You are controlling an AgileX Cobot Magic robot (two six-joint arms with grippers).
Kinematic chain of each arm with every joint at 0, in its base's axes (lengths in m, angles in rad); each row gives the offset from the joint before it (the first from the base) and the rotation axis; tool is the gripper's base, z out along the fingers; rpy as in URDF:
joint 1: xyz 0 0 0.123 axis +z
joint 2: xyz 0 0 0 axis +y
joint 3: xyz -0.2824 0 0.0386 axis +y
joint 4: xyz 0.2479 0 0.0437 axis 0.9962 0 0.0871
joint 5: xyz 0 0 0 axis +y
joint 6: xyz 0.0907 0 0.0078 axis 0.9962 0 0.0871
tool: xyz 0 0 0 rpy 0 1.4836 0
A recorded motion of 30 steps. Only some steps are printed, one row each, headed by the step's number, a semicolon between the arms.
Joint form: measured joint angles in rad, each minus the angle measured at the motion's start. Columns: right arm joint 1, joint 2, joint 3, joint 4, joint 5, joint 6; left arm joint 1, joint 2, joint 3, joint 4, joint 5, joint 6.
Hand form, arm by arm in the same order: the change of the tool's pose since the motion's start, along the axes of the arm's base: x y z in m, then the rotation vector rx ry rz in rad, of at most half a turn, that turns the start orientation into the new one. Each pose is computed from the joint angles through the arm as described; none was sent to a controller.
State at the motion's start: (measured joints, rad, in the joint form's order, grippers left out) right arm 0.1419 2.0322 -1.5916 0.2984 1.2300 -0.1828; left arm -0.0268 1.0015 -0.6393 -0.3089 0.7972 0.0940
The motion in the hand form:
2: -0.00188 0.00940 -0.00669 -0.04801 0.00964 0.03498; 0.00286 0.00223 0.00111 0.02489 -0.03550 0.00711
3: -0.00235 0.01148 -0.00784 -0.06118 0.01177 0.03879; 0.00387 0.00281 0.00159 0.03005 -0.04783 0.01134
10: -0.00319 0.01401 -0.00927 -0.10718 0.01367 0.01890; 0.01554 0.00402 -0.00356 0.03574 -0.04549 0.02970
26: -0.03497 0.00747 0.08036 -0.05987 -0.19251 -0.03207; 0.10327 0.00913 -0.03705 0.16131 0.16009 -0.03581
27: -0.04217 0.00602 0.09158 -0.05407 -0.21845 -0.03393; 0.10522 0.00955 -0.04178 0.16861 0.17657 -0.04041
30: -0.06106 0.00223 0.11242 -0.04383 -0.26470 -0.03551; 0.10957 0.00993 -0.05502 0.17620 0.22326 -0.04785
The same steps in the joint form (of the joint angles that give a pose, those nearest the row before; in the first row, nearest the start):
2: 0.0338 0.0126 0.0022 -0.0487 -0.0019 0.0160; 0.0000 0.0000 0.0000 0.0261 -0.0373 -0.0044
3: 0.0418 0.0148 0.0022 -0.0621 -0.0019 0.0253; 0.0000 0.0000 0.0000 0.0322 -0.0506 -0.0072
10: 0.0582 0.0159 0.0029 -0.1092 -0.0052 0.0789; 0.0017 0.0528 -0.0085 0.0385 -0.0959 -0.0156
26: 0.0573 -0.2303 0.0274 -0.1064 -0.0041 0.1182; 0.0017 0.4833 -0.2553 0.1701 -0.0671 -0.0147
27: 0.0573 -0.2678 0.0367 -0.1064 -0.0027 0.1191; 0.0017 0.5015 -0.2566 0.1780 -0.0671 -0.0147
30: 0.0573 -0.3537 0.0715 -0.1064 0.0011 0.1191; 0.0017 0.5497 -0.2577 0.1861 -0.0671 -0.0147

